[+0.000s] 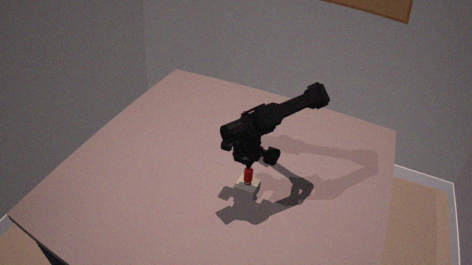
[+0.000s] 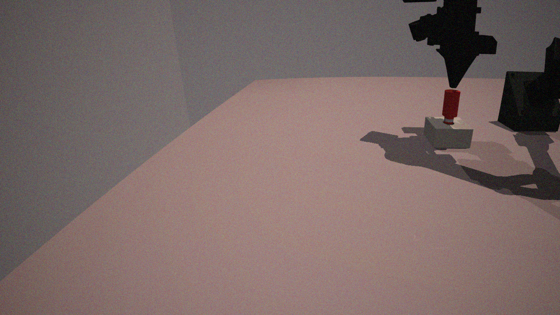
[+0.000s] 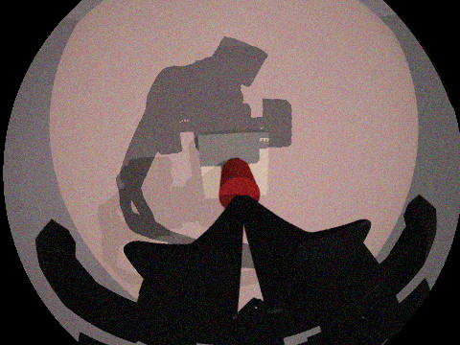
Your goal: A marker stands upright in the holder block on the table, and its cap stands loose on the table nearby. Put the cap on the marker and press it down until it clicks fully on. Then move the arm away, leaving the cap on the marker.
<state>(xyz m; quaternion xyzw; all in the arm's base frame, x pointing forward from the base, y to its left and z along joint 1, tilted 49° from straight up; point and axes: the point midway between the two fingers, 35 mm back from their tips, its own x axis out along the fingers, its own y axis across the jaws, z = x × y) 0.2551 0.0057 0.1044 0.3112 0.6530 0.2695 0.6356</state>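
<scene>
The red cap is 30 mm below my gripper tip. Also, from my gripper tip: holder block: 90 mm below; red marker: 40 mm below.
</scene>
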